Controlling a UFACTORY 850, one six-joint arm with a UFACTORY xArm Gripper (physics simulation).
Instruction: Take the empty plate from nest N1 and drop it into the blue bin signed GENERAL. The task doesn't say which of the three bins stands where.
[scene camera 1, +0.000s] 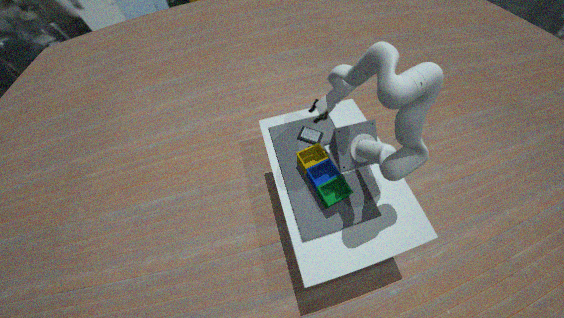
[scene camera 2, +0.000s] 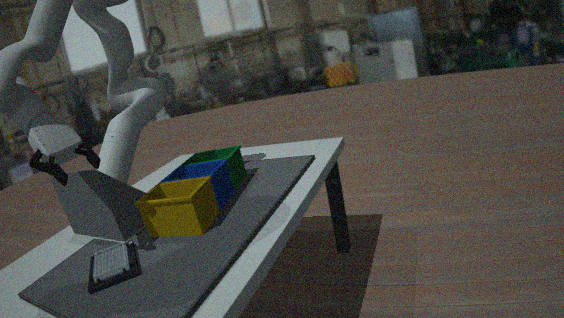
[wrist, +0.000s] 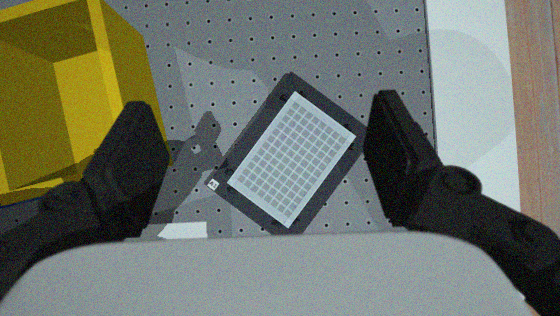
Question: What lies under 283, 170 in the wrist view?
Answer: A clear gridded plate.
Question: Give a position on a clear gridded plate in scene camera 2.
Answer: At 109, 262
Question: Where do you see my gripper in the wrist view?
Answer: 263, 125
